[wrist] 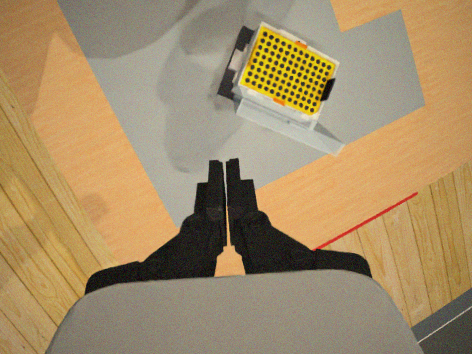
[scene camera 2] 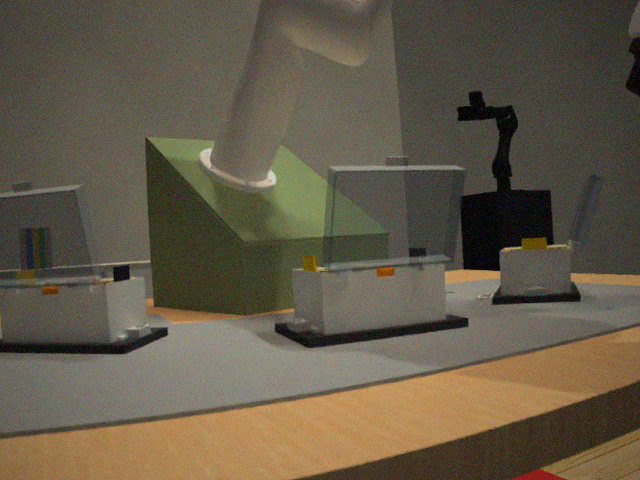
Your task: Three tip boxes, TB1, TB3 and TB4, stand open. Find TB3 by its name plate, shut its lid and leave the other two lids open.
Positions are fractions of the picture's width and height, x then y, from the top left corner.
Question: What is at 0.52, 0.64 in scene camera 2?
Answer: A black base.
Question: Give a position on a grey mat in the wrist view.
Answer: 0.34, 0.21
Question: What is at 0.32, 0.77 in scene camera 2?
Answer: A grey mat.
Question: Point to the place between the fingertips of my gripper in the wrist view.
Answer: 0.48, 0.51
